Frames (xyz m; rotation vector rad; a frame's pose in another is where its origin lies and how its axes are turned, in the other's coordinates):
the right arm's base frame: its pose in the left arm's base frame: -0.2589 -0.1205 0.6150 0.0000 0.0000 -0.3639
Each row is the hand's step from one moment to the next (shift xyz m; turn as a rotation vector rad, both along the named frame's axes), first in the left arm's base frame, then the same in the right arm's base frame.
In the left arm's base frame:
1: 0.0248 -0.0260 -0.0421 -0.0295 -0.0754 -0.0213
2: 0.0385 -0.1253 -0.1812 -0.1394 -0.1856 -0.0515
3: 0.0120 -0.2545 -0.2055 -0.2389 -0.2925 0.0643
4: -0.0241 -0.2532 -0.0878 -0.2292 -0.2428 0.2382
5: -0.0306 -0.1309 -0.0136 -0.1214 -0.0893 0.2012
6: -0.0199 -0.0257 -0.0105 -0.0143 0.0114 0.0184
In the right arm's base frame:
1: 0.0324 -0.0155 -0.0421 -0.0007 -0.0810 -0.0213
2: 0.0806 -0.1034 -0.1812 -0.0642 -0.2231 -0.0515
3: 0.1018 -0.2336 -0.2055 -0.1191 -0.3584 0.0643
4: 0.0676 -0.2452 -0.0878 -0.1278 -0.3085 0.2382
5: 0.0180 -0.1332 -0.0136 -0.0817 -0.1267 0.2012
6: -0.0094 -0.0311 -0.0105 -0.0174 0.0056 0.0184

